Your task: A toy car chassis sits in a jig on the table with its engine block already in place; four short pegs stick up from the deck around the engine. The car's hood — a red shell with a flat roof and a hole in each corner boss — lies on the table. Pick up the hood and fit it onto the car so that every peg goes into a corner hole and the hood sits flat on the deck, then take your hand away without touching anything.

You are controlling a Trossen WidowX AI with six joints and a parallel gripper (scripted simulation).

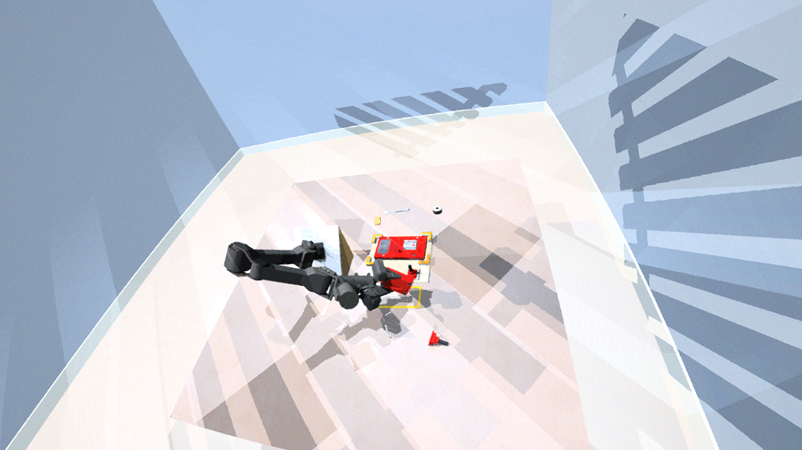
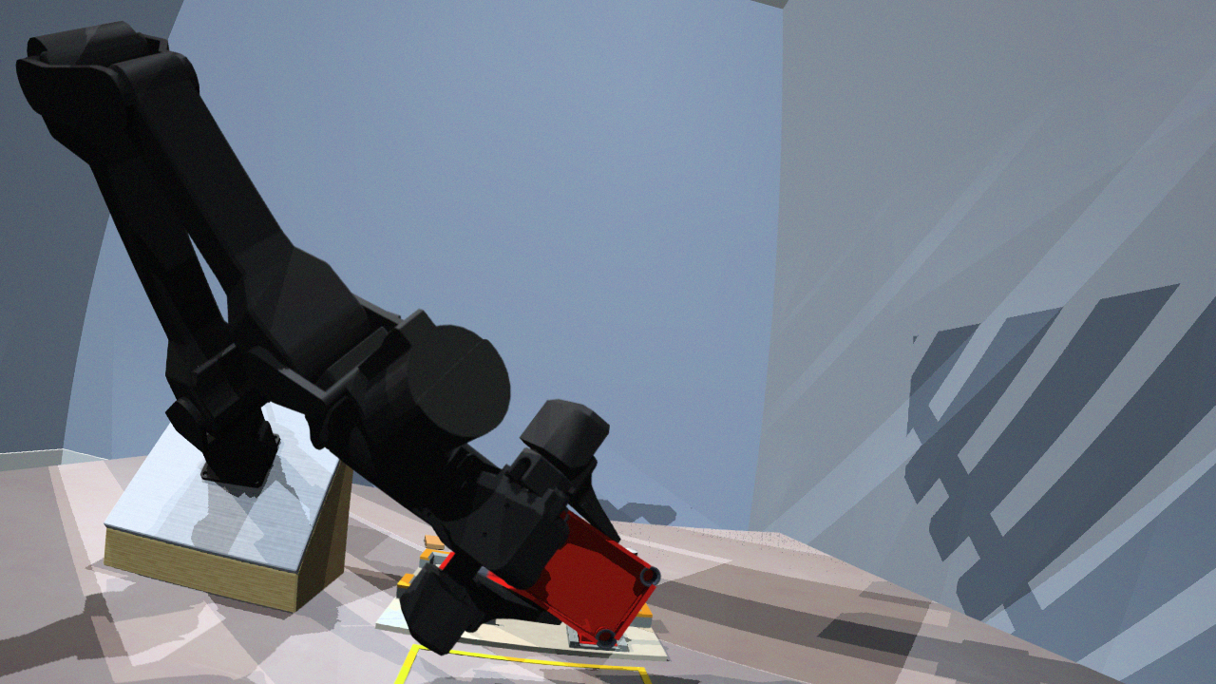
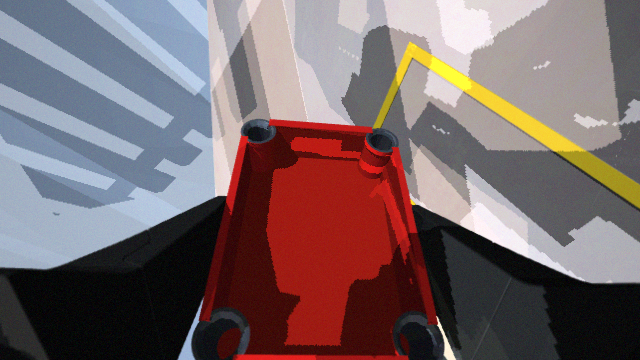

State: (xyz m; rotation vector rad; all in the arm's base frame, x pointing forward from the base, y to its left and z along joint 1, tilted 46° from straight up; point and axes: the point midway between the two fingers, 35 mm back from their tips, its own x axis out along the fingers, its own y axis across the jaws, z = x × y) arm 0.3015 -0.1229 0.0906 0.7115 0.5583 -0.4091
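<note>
Right now the red hood is 1 cm to the left of my gripper tip. Round my gripper tip: grey engine block: 22 cm to the left, 6 cm below, 2 cm ahead; then red cone-shaped part: 17 cm to the right, 12 cm ahead, 7 cm below; then white jig: 19 cm to the left, 7 cm below, 3 cm behind.
</note>
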